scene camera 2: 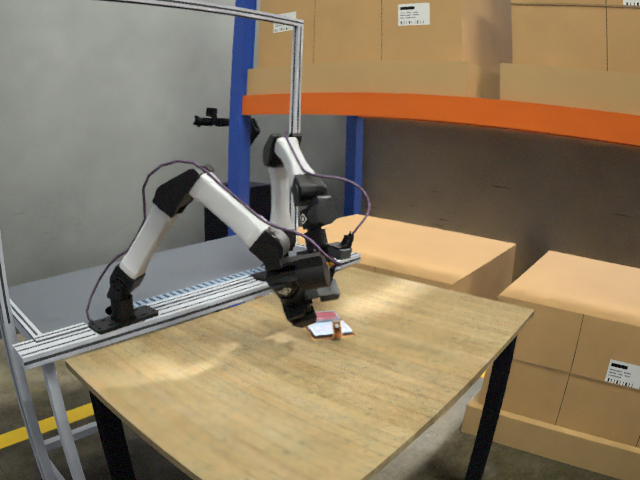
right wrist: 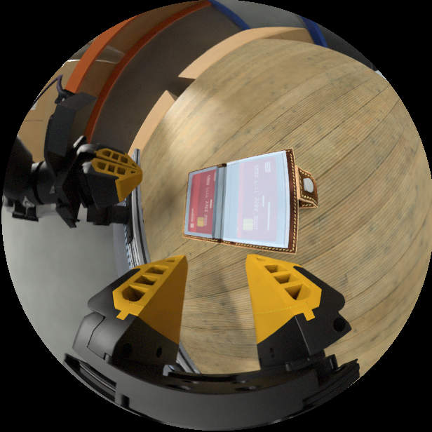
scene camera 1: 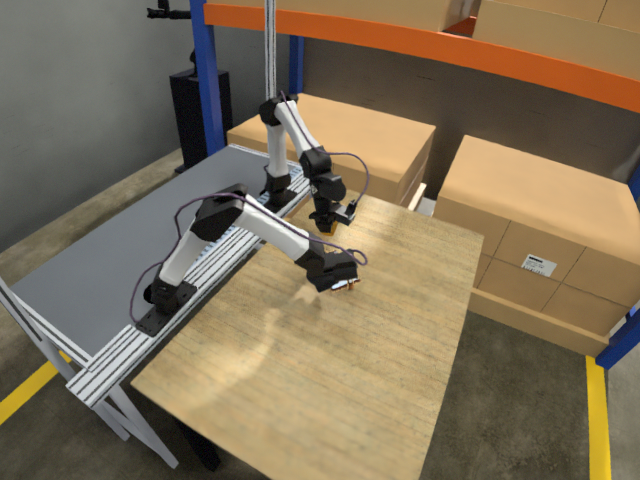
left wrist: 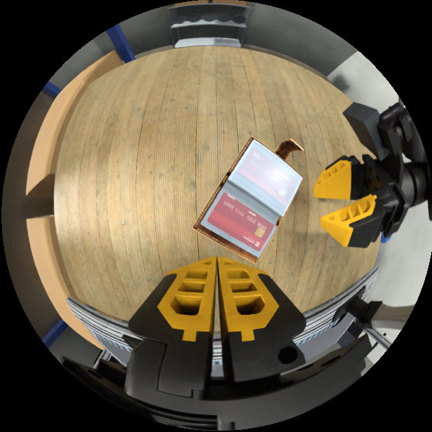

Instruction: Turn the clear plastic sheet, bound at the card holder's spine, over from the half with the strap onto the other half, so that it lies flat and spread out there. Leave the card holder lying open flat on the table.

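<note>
The brown card holder (scene camera 1: 346, 284) (left wrist: 210, 207) (right wrist: 292, 200) lies open on the table. The clear plastic sheet (scene camera 2: 330, 328) (left wrist: 267, 175) (right wrist: 257, 200) lies over the half with the strap (scene camera 2: 337, 329) (left wrist: 289, 147) (right wrist: 308, 186), and a pale card shows through it. The other half shows a red card (scene camera 2: 326, 315) (left wrist: 240, 220) (right wrist: 201, 200). My left gripper (scene camera 1: 328, 231) (left wrist: 216, 261) (right wrist: 142, 175) is shut and empty, raised beyond the outer edge of the red-card half. My right gripper (left wrist: 316, 205) (right wrist: 216, 260) is open and empty, above the table beside the holder. Its fingertips are hidden in both scene views.
The wooden table (scene camera 1: 330, 372) (scene camera 2: 289, 392) carries the holder. The arms' mounting rail (scene camera 1: 217, 268) (scene camera 2: 191, 304) runs along the table's edge. Large cardboard boxes (scene camera 1: 532, 217) (scene camera 2: 423, 248) stand beyond the table, by the orange shelf beam (scene camera 1: 361, 36) (scene camera 2: 413, 105).
</note>
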